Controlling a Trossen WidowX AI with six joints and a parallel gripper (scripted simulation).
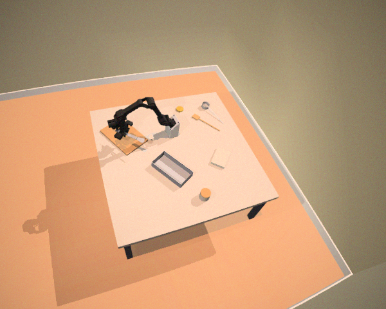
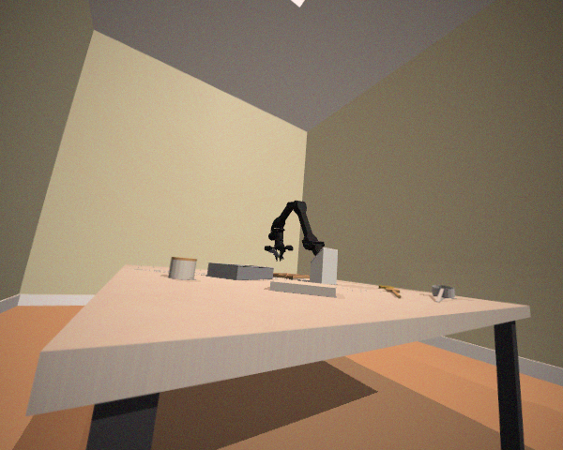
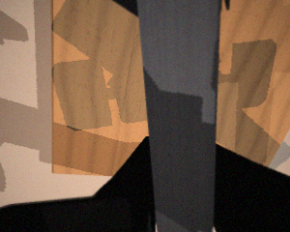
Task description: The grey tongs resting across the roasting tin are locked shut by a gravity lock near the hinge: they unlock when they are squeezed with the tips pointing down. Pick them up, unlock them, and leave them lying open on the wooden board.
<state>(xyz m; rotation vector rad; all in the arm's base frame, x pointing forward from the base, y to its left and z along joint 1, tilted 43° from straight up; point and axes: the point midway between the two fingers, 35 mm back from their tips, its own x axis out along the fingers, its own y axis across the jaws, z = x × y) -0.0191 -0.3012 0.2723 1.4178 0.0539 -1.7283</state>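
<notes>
My gripper tip is 9 cm past the wooden board, 9 cm above it and 1 cm to the right of it. From my gripper tip the other things lie so: orange disc (60 cm to the left, 24 cm behind, 9 cm below); then orange-topped can (69 cm ahead, 40 cm to the left, 6 cm below); then roasting tin (38 cm ahead, 26 cm to the left, 7 cm below).
</notes>
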